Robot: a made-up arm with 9 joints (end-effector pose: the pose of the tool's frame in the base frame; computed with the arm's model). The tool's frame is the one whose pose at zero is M.
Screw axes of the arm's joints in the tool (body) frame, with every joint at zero. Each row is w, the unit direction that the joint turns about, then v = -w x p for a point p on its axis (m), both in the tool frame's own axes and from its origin. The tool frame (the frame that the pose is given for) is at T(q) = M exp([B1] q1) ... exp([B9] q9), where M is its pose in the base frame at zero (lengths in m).
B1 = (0, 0, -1, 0.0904, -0.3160, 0.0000)
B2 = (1, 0, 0, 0.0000, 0.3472, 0.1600)
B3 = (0, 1, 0, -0.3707, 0.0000, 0.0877)
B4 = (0, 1, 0, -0.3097, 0.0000, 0.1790)
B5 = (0, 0, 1, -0.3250, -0.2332, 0.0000)
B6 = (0, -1, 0, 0.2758, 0.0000, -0.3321)
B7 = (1, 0, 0, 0.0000, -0.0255, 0.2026)
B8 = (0, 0, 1, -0.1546, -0.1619, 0.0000)
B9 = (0, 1, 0, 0.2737, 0.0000, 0.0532)
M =
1 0 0 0.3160
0 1 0 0.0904
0 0 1 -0.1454
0 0 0 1
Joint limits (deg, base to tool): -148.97..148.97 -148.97..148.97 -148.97..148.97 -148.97..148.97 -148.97..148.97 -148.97..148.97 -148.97..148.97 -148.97..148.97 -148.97..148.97
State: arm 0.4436 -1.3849 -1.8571 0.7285 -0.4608 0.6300 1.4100 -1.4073 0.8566
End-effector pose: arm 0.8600 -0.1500 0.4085 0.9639 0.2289 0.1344 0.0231
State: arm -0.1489 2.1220 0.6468 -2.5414 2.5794 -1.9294 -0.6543 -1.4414 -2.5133
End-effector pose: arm -0.0420 -0.1222 -0.5106 0.0711 -0.6812 -0.6248 0.3749
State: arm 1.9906 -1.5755 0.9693 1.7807 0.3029 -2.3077 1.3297 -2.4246 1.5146
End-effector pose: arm -0.7646 -0.4621 0.1711 0.1372 0.6043 -0.1959 -0.7600
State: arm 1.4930 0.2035 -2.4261 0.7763 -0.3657 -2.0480 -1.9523 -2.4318 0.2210
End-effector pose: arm -0.0205 -0.2801 0.2718 0.0798 0.4928 0.2512 0.8293
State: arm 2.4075 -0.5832 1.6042 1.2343 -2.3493 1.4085 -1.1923 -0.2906 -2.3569
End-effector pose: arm -0.7096 -0.3942 1.0274 0.7896 0.3893 -0.1400 0.4533
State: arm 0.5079 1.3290 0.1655 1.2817 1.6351 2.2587 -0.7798 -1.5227 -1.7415
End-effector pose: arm 0.7680 -0.5450 0.8239 0.3005 0.0574 0.3392 -0.8896
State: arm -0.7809 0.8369 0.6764 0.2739 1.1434 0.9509 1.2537 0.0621 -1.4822
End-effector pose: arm -0.2122 -0.1874 0.0849 0.2009 0.8390 0.3506 -0.3645
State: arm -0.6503 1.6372 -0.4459 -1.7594 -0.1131 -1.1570 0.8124 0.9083 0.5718
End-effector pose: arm 0.2968 0.3597 0.2796 0.4541 0.7264 -0.4539 0.2453
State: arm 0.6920 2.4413 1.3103 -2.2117 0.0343 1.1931 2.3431 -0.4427 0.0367
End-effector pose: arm 0.6825 -0.3246 0.1420 0.3072 -0.2252 0.9069 -0.1802
